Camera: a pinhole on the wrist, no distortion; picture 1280 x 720 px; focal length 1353.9 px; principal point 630.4 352.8 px. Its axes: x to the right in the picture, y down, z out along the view. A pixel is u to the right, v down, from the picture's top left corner.
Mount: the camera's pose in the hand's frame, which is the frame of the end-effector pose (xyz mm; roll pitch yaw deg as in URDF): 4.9 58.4 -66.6 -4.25 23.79 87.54
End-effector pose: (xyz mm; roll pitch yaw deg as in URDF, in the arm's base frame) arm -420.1 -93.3 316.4 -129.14 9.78 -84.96
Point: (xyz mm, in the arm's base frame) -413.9 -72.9 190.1
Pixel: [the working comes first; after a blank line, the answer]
In the camera's frame: -29.4 -7.0 154.7

373 291
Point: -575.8 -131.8 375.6
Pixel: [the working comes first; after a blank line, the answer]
In the camera's frame: 32.7 -2.9 -90.7

behind the camera
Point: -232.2 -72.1 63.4
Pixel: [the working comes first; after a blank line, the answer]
In the camera's frame: -133.5 -58.4 343.3

104 122
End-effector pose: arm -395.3 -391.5 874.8 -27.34 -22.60 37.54
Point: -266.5 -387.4 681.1
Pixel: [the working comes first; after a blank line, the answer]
In the camera's frame: 43.7 -6.5 -159.3

behind the camera
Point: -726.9 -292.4 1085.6
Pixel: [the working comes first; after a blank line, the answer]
In the camera's frame: -120.7 81.8 432.2

252 609
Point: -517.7 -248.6 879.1
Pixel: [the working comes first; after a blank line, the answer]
In the camera's frame: 31.0 3.0 189.1

852 374
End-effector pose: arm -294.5 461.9 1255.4 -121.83 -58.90 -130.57
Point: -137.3 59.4 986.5
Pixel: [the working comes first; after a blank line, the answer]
In the camera's frame: -223.2 92.1 517.1

46 594
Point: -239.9 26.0 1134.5
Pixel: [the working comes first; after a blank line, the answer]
In the camera's frame: -168.6 -78.2 477.6

152 131
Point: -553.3 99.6 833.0
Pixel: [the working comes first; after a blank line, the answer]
In the camera's frame: 219.4 114.6 560.4

1160 630
